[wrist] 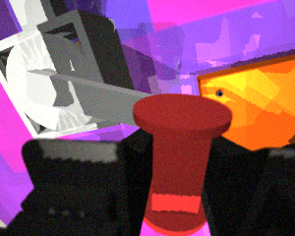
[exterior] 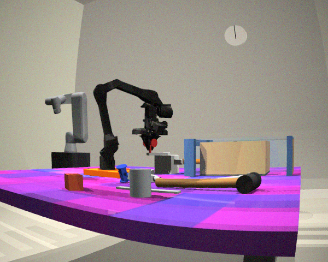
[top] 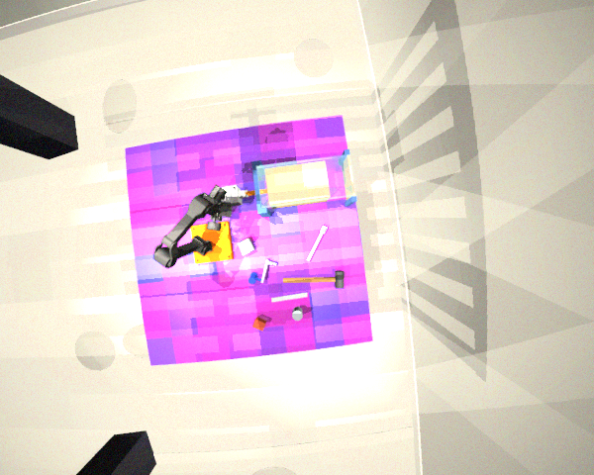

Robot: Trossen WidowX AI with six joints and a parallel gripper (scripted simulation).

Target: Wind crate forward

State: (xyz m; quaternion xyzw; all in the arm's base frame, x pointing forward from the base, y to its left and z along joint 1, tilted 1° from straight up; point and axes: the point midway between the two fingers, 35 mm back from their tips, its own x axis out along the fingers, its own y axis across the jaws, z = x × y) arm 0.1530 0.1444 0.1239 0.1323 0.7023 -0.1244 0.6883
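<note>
Now: the red-knobbed winch handle 20 mm ahead of my gripper tip, 30 mm to the left of it and 10 mm below it. Also, from my gripper tip: hand winch (40 mm ahead, 80 mm to the left, 80 mm below); red knob (20 mm above); blue frame (210 mm ahead, 70 mm to the left, 10 mm below).
</note>
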